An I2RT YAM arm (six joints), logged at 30 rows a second.
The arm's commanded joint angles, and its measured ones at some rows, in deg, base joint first. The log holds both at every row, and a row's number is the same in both.
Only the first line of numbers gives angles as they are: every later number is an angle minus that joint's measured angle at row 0.
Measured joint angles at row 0:
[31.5, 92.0, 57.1, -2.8, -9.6, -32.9]
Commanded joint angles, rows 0 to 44:
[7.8, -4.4, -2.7, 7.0, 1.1, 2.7]
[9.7, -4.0, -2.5, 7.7, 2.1, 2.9]
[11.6, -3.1, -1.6, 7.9, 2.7, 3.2]
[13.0, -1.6, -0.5, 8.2, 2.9, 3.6]
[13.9, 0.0, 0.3, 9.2, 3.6, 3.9]
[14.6, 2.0, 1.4, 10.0, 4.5, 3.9]
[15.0, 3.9, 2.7, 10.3, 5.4, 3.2]
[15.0, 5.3, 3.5, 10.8, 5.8, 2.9]
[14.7, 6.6, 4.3, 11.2, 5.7, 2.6]
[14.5, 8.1, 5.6, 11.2, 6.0, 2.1]
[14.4, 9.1, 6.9, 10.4, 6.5, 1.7]
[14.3, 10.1, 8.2, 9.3, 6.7, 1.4]
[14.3, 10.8, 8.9, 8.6, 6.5, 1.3]
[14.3, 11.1, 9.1, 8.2, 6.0, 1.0]
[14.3, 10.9, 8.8, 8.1, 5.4, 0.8]
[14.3, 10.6, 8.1, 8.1, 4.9, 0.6]
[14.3, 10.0, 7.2, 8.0, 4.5, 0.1]
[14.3, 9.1, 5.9, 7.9, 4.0, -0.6]
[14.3, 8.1, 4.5, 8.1, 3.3, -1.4]
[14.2, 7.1, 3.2, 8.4, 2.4, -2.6]
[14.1, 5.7, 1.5, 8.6, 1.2, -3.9]
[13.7, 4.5, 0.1, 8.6, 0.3, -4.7]
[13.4, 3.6, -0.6, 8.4, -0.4, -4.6]
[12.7, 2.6, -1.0, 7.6, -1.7, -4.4]
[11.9, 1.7, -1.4, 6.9, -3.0, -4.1]
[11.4, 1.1, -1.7, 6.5, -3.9, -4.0]
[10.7, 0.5, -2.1, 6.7, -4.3, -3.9]
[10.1, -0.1, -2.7, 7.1, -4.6, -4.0]
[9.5, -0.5, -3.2, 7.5, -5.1, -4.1]
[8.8, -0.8, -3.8, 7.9, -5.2, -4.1]
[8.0, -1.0, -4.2, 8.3, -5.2, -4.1]
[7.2, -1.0, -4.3, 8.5, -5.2, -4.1]
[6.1, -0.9, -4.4, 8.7, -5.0, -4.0]
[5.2, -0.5, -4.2, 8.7, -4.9, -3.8]
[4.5, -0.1, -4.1, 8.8, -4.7, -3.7]
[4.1, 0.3, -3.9, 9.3, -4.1, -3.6]
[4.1, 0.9, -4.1, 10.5, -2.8, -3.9]
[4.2, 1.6, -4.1, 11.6, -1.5, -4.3]
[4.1, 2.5, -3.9, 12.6, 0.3, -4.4]
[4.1, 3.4, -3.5, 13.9, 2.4, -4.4]
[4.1, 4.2, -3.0, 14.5, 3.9, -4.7]
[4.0, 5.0, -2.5, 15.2, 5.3, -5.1]
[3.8, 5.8, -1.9, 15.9, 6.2, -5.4]
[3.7, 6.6, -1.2, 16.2, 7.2, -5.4]
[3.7, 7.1, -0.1, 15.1, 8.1, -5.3]
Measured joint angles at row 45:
[6.1, 4.8, -2.3, 14.5, -1.8, -5.4]
